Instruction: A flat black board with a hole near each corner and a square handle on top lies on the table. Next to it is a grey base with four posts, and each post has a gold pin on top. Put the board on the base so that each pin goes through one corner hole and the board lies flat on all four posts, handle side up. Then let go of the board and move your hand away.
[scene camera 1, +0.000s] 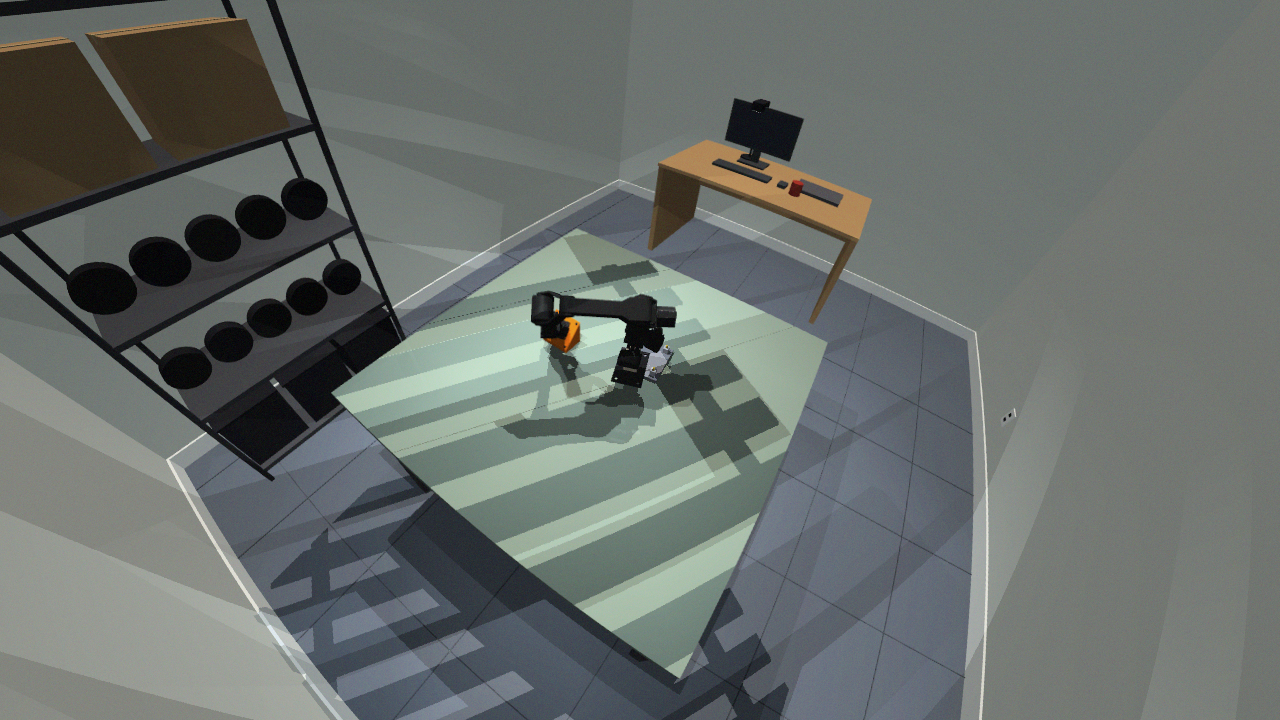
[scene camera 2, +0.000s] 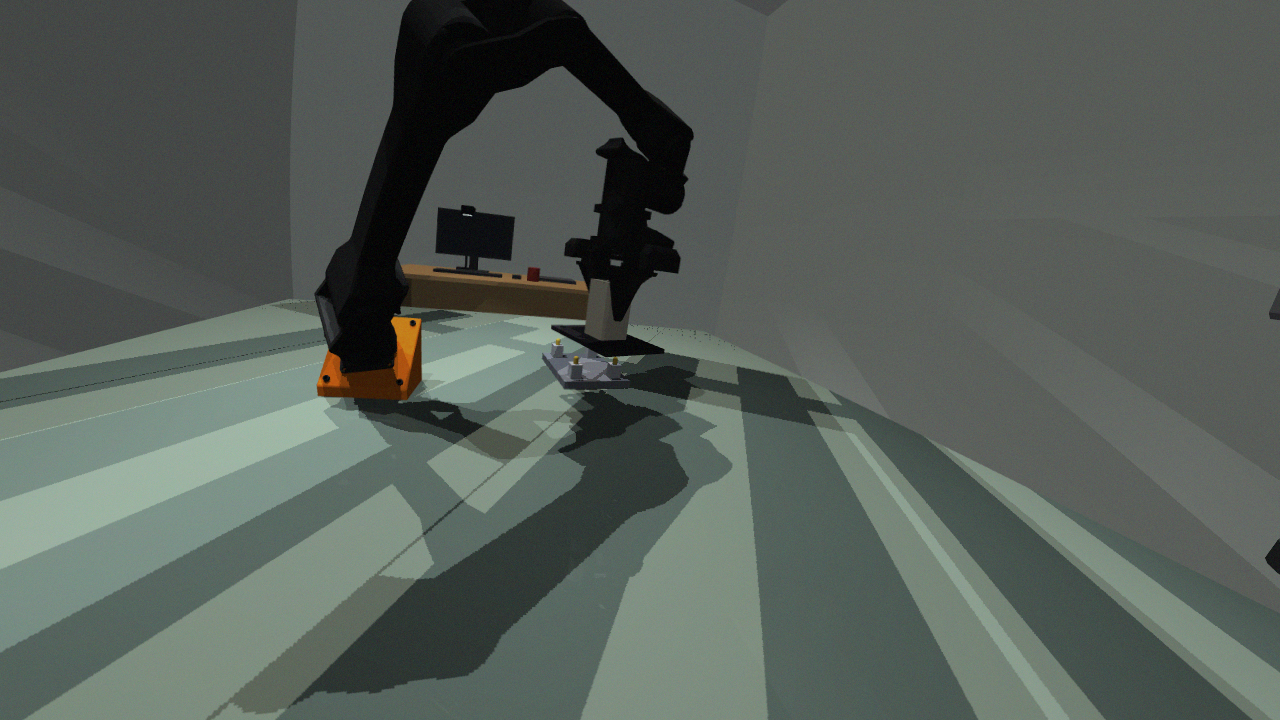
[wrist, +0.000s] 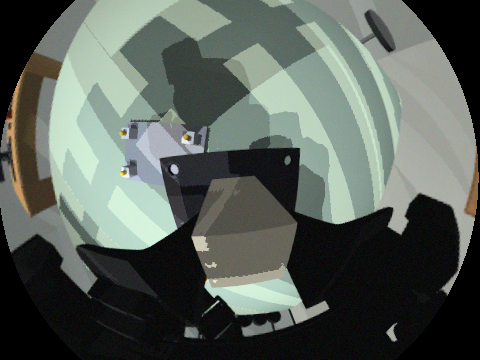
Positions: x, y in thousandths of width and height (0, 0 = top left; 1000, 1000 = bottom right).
Note:
My gripper (scene camera 2: 475, 441) carries a black board (scene camera 2: 470, 465). Also in view: a grey base (wrist: 322, 393).
The black board shows as well in the wrist view (wrist: 507, 654). My gripper is seen too in scene camera 1 (scene camera 1: 494, 501) and in the wrist view (wrist: 495, 582).

